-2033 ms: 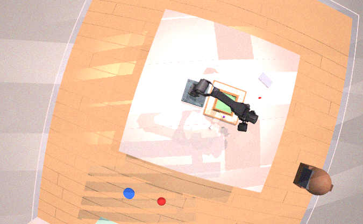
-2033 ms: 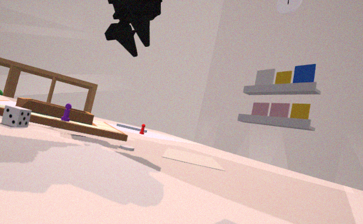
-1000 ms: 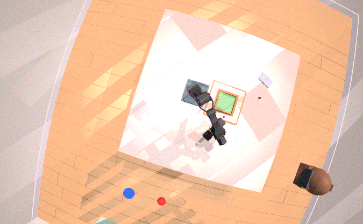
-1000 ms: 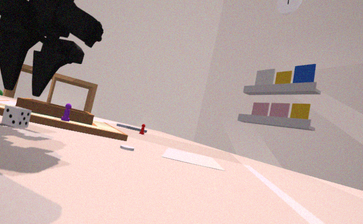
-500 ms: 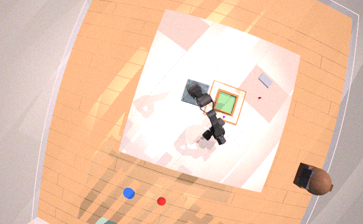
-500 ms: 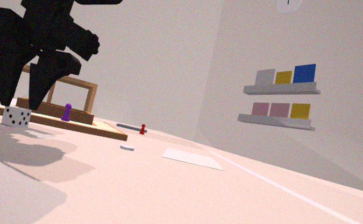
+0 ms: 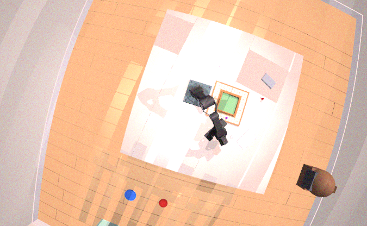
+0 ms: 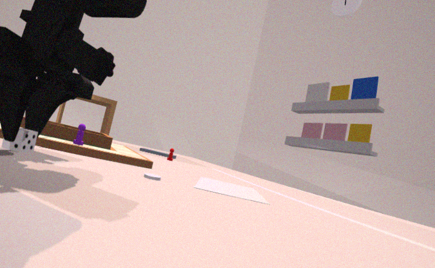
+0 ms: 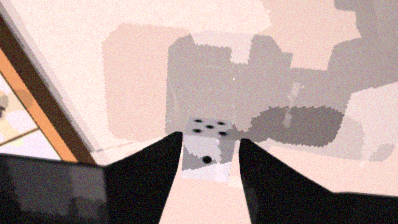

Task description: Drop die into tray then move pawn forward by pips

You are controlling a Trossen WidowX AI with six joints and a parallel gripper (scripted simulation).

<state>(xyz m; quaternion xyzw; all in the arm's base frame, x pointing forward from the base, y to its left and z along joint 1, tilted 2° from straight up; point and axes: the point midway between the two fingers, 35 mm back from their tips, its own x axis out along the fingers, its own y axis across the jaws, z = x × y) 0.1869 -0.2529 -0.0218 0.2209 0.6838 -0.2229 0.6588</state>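
Right now my gripper tip is 80 mm short of the purple pawn, 100 mm to the right of it and 20 mm below it. The rest, counted from my gripper tip: white die: right at my gripper tip; then green dice tray: 80 mm ahead, 210 mm to the left; then red pawn: 370 mm ahead, 300 mm to the left, 10 mm above.
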